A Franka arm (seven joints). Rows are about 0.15 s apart.
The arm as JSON. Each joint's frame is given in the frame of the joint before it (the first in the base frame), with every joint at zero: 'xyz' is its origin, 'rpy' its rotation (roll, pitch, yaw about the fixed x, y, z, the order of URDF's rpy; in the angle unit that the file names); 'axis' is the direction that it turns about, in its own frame. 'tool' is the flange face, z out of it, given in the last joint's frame.
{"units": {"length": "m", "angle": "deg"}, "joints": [
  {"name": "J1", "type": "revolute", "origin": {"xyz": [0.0, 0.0, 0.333], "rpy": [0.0, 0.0, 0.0]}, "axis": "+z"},
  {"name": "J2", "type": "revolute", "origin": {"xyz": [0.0, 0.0, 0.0], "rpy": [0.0, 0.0, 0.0]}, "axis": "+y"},
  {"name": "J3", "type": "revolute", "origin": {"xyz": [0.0, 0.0, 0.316], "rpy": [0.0, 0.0, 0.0]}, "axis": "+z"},
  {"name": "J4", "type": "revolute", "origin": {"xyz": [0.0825, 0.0, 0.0], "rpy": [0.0, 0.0, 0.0]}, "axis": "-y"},
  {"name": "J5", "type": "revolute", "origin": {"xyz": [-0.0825, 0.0, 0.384], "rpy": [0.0, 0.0, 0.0]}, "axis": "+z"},
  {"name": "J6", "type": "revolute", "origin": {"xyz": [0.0, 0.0, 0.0], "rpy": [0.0, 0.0, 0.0]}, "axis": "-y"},
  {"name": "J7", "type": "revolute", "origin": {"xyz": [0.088, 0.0, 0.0], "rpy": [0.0, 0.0, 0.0]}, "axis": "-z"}
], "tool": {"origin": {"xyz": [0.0, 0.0, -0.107], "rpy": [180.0, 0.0, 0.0]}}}
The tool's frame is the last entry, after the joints.
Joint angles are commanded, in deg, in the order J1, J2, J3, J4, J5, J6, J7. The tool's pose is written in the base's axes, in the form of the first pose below.
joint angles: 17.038 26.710 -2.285 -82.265 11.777 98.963 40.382
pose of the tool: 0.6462 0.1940 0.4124 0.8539 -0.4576 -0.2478 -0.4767 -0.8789 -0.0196
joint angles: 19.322 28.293 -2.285 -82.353 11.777 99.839 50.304
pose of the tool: 0.6413 0.2204 0.3940 0.7776 -0.5751 -0.2540 -0.5866 -0.8091 0.0359
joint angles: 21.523 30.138 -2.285 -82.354 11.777 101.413 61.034
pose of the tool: 0.6372 0.2461 0.3738 0.6776 -0.6944 -0.2422 -0.6972 -0.7113 0.0886
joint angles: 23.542 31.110 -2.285 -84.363 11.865 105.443 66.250
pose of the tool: 0.6306 0.2675 0.3510 0.6321 -0.7421 -0.2230 -0.7433 -0.6620 0.0961
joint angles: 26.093 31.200 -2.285 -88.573 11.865 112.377 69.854
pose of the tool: 0.6176 0.2913 0.3252 0.6115 -0.7669 -0.1946 -0.7710 -0.6328 0.0711
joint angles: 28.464 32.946 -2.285 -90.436 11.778 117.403 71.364
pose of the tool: 0.6074 0.3150 0.2963 0.6174 -0.7666 -0.1765 -0.7712 -0.6341 0.0564
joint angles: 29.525 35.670 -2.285 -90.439 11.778 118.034 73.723
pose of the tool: 0.6005 0.3253 0.2646 0.5930 -0.7854 -0.1773 -0.7831 -0.6138 0.1001
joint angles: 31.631 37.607 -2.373 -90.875 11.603 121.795 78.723
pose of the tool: 0.5920 0.3461 0.2429 0.5501 -0.8208 -0.1539 -0.8189 -0.5663 0.0934
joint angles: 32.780 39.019 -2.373 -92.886 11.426 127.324 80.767
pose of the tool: 0.5846 0.3542 0.2184 0.5334 -0.8352 -0.1340 -0.8363 -0.5444 0.0646
